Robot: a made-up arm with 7 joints. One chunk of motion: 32 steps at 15 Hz.
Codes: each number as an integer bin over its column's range. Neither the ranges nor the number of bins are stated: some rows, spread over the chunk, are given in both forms.
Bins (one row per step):
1: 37 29 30 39 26 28 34
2: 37 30 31 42 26 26 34
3: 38 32 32 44 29 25 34
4: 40 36 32 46 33 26 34
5: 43 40 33 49 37 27 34
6: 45 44 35 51 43 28 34
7: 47 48 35 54 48 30 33
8: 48 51 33 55 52 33 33
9: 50 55 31 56 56 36 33
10: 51 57 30 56 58 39 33
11: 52 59 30 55 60 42 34
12: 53 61 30 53 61 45 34
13: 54 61 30 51 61 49 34
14: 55 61 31 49 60 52 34
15: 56 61 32 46 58 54 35
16: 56 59 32 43 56 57 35
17: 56 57 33 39 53 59 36
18: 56 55 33 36 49 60 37
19: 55 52 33 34 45 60 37
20: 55 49 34 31 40 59 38
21: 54 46 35 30 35 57 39
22: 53 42 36 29 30 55 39
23: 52 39 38 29 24 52 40
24: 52 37 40 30 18 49 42
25: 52 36 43 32 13 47 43
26: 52 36 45 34 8 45 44
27: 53 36 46 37 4 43 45
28: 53 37 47 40 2 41 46
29: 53 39 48 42 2 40 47
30: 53 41 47 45 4 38 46
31: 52 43 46 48 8 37 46
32: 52 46 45 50 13 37 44
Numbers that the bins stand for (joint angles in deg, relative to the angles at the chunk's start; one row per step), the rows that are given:
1: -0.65 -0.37 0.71 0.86 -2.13 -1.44 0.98
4: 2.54 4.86 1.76 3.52 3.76 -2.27 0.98
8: 11.05 16.05 2.29 6.95 19.75 0.62 -1.81
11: 15.30 22.02 0.71 6.95 26.48 4.33 0.98
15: 19.56 23.51 1.76 3.52 24.79 9.29 3.78
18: 19.56 19.03 2.29 -0.29 17.22 11.76 9.37
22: 16.37 9.33 3.86 -2.95 1.24 9.70 14.95
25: 15.30 4.86 7.52 -1.81 -13.06 6.40 26.13
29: 16.37 7.10 10.14 2.00 -22.32 3.51 37.30
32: 15.30 12.32 8.57 5.05 -13.06 2.27 28.92
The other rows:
2: -0.65 0.38 1.24 2.00 -2.13 -2.27 0.98
3: 0.41 1.87 1.76 2.76 0.40 -2.68 0.98
5: 5.73 7.84 2.29 4.67 7.13 -1.86 0.98
6: 7.86 10.83 3.33 5.43 12.17 -1.44 0.98
7: 9.98 13.81 3.33 6.57 16.38 -0.62 -1.81
9: 13.17 19.03 1.24 7.33 23.11 1.86 -1.81
10: 14.24 20.52 0.71 7.33 24.79 3.10 -1.81
12: 16.37 23.51 0.71 6.19 27.32 5.57 0.98
13: 17.43 23.51 0.71 5.43 27.32 7.22 0.98
14: 18.49 23.51 1.24 4.67 26.48 8.46 0.98
16: 19.56 22.02 1.76 2.38 23.11 10.52 3.78
17: 19.56 20.52 2.29 0.86 20.59 11.35 6.57
19: 18.49 16.79 2.29 -1.05 13.86 11.76 9.37
20: 18.49 14.56 2.81 -2.19 9.65 11.35 12.16
21: 17.43 12.32 3.33 -2.57 5.44 10.52 14.95
23: 15.30 7.10 4.90 -2.95 -3.81 8.46 17.75
24: 15.30 5.60 5.95 -2.57 -8.86 7.22 23.33
26: 15.30 4.86 8.57 -1.05 -17.27 5.57 28.92
27: 16.37 4.86 9.10 0.10 -20.63 4.75 31.71
28: 16.37 5.60 9.62 1.24 -22.32 3.92 34.51
30: 16.37 8.59 9.62 3.14 -20.63 2.68 34.51
31: 15.30 10.08 9.10 4.29 -17.27 2.27 34.51

